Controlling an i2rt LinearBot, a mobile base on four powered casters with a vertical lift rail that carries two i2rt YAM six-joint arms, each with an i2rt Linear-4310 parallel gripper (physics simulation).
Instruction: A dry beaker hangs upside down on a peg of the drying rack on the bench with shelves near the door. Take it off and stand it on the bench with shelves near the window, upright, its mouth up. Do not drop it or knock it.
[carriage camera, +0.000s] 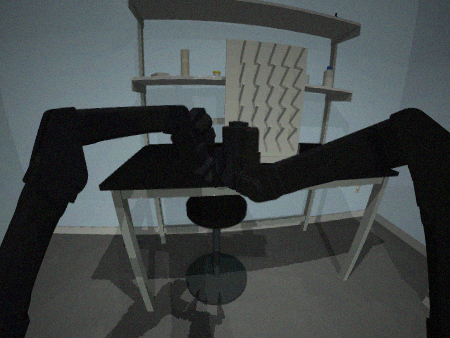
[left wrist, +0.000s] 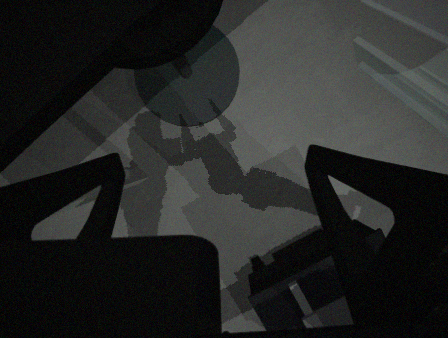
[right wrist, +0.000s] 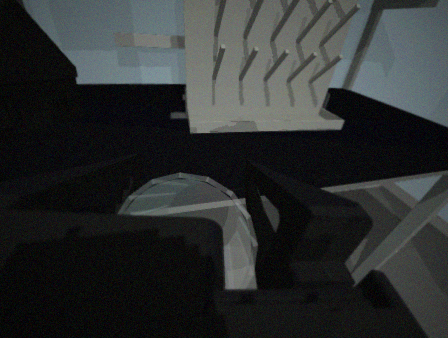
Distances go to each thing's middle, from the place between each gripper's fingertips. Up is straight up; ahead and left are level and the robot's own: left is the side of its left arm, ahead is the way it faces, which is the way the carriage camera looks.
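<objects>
Clear glass beaker (right wrist: 181, 195), from my left hand: 20 mm behind, 100 mm to the right, 60 mm above.
Clear glass beaker, from my right hand: 4 cm below, 2 cm behind.
</objects>
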